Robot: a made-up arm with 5 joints.
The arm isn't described. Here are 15 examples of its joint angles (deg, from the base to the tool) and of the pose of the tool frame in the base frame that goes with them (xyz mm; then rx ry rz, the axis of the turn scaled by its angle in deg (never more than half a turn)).
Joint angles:
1: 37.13 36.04 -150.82 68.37 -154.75
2: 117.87 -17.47 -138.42 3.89 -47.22
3: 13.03 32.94 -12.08 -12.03 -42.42
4: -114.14 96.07 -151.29 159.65 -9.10
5: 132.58 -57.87 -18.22 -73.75 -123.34
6: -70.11 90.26 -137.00 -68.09 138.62
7: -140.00 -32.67 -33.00 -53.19 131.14
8: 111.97 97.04 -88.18 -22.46 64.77
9: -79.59 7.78 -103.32 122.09 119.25
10: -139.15 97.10 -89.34 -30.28 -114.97
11: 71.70 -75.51 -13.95 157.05 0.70
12: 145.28 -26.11 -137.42 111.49 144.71
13: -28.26 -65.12 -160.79 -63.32 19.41
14: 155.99 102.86 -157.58 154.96 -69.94
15: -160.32 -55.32 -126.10 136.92 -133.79
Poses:
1: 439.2 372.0 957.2 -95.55 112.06 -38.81
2: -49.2 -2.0 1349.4 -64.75 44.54 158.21
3: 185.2 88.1 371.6 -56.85 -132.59 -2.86
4: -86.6 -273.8 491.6 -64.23 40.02 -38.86
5: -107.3 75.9 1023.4 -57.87 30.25 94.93
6: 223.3 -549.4 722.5 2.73 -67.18 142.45
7: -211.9 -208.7 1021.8 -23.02 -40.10 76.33
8: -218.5 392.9 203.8 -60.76 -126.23 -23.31
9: 87.2 -328.1 751.6 88.86 -140.63 -9.01
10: -338.8 -310.0 226.0 -150.01 -75.62 -2.99
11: -73.7 -38.9 639.1 -53.19 -117.08 80.27
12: -168.4 75.8 1110.6 -90.60 -60.35 -5.58
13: -463.5 301.8 724.5 -118.55 -14.29 29.56
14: -281.9 90.4 452.7 63.86 -47.27 159.83
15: 9.4 -11.7 991.7 -144.57 -61.05 27.58
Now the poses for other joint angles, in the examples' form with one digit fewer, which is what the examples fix.
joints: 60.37 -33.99 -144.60 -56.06 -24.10
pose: -227 -291 1133 -36.5 -46.6 113.8
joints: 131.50 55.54 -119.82 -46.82 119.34
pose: -441 435 918 -39.4 -22.3 -17.4
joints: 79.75 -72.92 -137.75 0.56 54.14
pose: -159 -543 1025 56.6 41.1 -117.9
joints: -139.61 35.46 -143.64 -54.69 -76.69
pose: -253 -241 1192 51.8 17.0 -107.8
